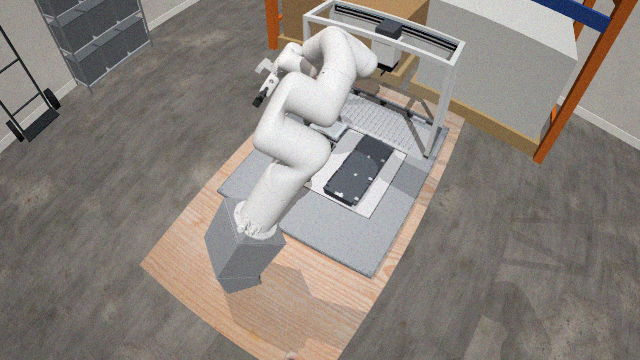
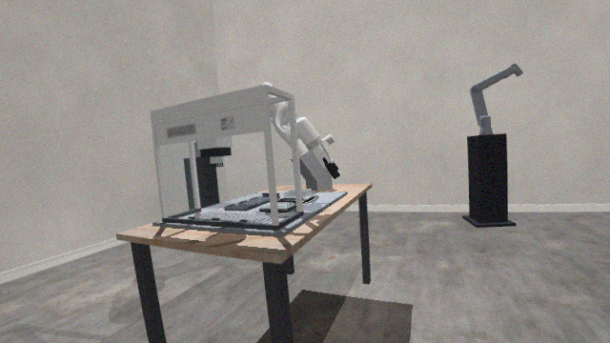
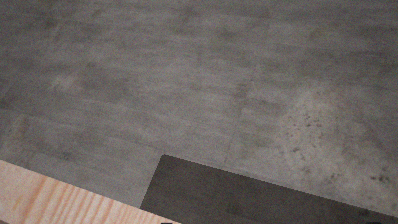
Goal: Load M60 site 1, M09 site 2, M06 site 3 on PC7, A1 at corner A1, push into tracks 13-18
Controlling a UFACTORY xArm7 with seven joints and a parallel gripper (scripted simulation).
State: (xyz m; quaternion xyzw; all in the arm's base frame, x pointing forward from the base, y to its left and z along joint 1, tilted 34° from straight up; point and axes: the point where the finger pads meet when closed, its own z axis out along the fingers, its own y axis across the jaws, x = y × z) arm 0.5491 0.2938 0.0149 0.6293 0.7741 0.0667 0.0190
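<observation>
My hand is 6 cm short of the clear plate, 27 cm to the left of it and 13 cm above it. Also, from my hand: white apron (9 cm behind, 37 cm to the right, 15 cm below); 96-well plate M06 (16 cm behind, 22 cm to the right, 12 cm below); deep-well block M09 (5 cm behind, 25 cm to the right, 13 cm below).
</observation>
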